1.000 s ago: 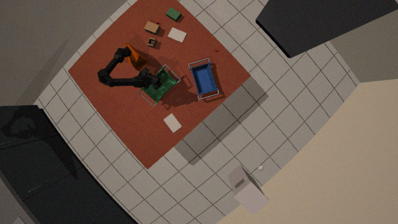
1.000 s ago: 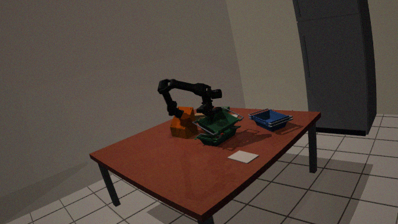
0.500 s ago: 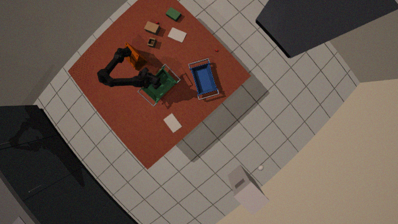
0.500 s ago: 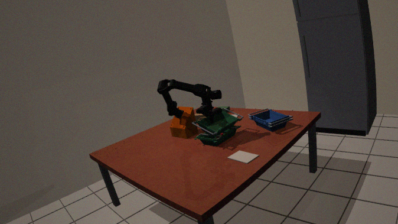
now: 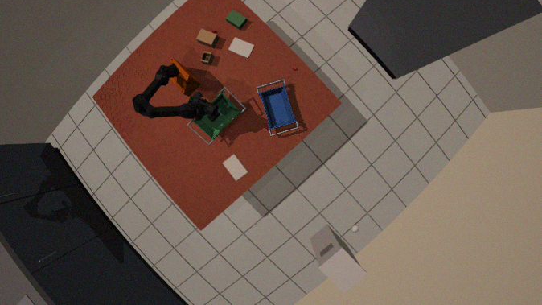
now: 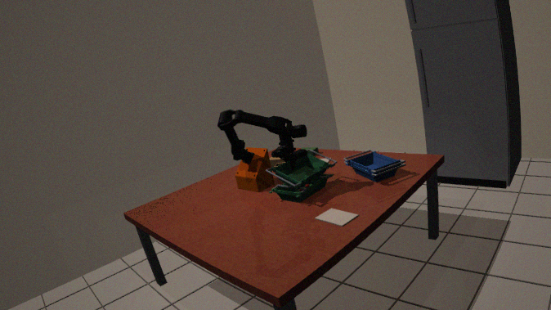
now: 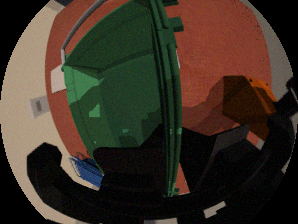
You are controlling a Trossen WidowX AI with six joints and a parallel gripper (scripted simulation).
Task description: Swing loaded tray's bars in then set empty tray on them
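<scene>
My gripper tip is now 7 cm short of the green tray, 1 cm to the right of it and 1 cm below it. Also, from my gripper tip: tan box 42 cm behind, 27 cm to the left, 9 cm below; green block 40 cm behind, 50 cm to the left, 10 cm below.
</scene>
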